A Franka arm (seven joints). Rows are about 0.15 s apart.
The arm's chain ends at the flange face. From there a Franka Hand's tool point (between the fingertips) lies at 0.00 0.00 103.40 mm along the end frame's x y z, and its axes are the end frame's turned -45 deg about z.
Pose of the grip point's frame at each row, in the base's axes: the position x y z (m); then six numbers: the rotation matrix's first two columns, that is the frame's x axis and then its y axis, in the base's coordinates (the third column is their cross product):
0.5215, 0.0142, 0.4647, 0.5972, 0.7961, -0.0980, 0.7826, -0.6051, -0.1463
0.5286, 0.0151, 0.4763, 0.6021, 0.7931, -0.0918, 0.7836, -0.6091, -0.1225
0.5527, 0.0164, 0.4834, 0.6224, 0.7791, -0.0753, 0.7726, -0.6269, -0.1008
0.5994, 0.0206, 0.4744, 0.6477, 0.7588, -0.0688, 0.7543, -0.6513, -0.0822
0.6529, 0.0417, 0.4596, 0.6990, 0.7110, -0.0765, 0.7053, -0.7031, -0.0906
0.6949, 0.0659, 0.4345, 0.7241, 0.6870, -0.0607, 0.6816, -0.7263, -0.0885
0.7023, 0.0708, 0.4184, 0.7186, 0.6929, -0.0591, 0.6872, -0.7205, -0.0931
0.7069, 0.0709, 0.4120, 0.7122, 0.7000, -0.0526, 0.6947, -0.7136, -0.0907
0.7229, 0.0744, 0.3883, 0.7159, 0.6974, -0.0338, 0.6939, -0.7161, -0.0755
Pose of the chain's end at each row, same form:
0.5397, 0.0131, 0.5665, 0.9757, 0.1351, -0.1727, 0.1311, -0.9908, -0.0342
0.5444, 0.0149, 0.5785, 0.9798, 0.1301, -0.1515, 0.1283, -0.9915, -0.0217
0.5657, 0.0159, 0.5860, 0.9864, 0.1076, -0.1245, 0.1062, -0.9942, -0.0180
0.6105, 0.0205, 0.5772, 0.9914, 0.0760, -0.1068, 0.0754, -0.9971, -0.0095
0.6651, 0.0407, 0.5623, 0.9930, 0.0056, -0.1182, 0.0045, -0.9999, -0.0100
0.7057, 0.0636, 0.5373, 0.9940, -0.0278, -0.1055, -0.0301, -0.9994, -0.0197
0.7134, 0.0681, 0.5212, 0.9941, -0.0195, -0.1076, -0.0222, -0.9994, -0.0240
0.7173, 0.0680, 0.5148, 0.9948, -0.0096, -0.1013, -0.0124, -0.9996, -0.0269
0.7308, 0.0712, 0.4913, 0.9969, -0.0132, -0.0773, -0.0156, -0.9995, -0.0295

